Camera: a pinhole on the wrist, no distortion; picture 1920 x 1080 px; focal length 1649.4 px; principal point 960.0 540.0 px. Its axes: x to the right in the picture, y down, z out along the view. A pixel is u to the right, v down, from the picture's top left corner.
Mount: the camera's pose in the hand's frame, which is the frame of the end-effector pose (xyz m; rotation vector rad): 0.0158 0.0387 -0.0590 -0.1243 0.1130 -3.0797
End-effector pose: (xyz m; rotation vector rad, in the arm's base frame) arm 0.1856 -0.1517 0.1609 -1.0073 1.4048 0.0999
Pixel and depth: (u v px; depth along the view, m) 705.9 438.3 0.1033
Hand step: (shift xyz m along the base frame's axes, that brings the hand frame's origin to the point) 0.0186 0.0308 -0.0603
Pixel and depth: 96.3 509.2 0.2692
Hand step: 0.1722 0.0571 -0.1976
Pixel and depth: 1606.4 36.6 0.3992
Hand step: 0.1734 0.3554 -0.0244
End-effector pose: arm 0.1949 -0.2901 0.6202 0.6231 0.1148 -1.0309
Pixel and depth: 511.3 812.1 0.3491
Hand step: -0.0105 -0.2699 0.1581
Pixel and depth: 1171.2 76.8 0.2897
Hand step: 0.0331 -0.0911 0.2381
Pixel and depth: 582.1 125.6 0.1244
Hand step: 0.0670 -0.0525 0.0606
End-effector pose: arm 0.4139 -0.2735 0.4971 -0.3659 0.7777 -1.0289
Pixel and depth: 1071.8 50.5 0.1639
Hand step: 0.1301 0.0145 0.0221
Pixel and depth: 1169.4 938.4 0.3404
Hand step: 0.1588 -0.0603 0.2292
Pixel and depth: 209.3 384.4 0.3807
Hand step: 0.3226 -0.1850 0.0876
